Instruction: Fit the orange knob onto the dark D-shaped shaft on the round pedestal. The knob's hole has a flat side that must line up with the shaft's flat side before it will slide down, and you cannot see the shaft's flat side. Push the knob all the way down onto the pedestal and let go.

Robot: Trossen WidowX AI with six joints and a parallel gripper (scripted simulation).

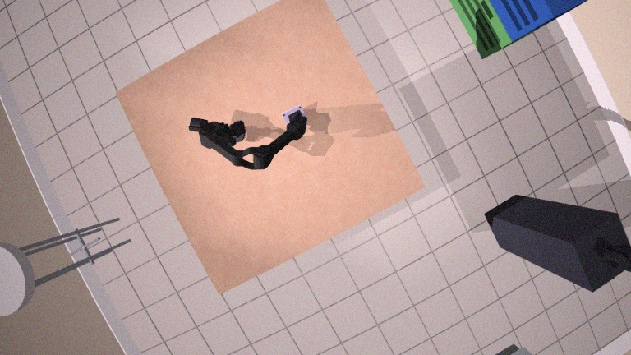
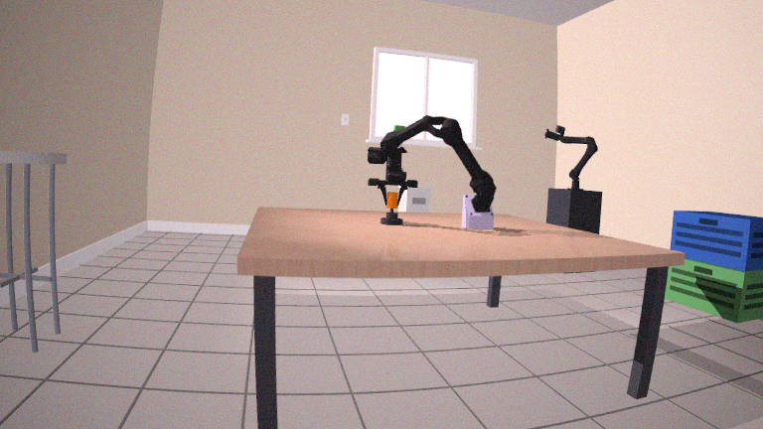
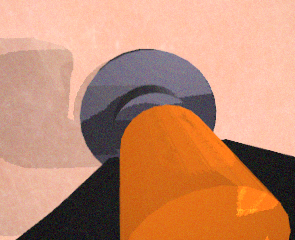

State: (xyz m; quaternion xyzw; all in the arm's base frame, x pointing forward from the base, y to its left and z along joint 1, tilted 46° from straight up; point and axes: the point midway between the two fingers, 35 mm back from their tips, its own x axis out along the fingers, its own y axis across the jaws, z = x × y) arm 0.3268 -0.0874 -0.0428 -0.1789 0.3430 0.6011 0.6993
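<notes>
Now: the orange knob 20 mm above my gripper tip. Also, from my gripper tip: round pedestal (40 mm below).
</notes>
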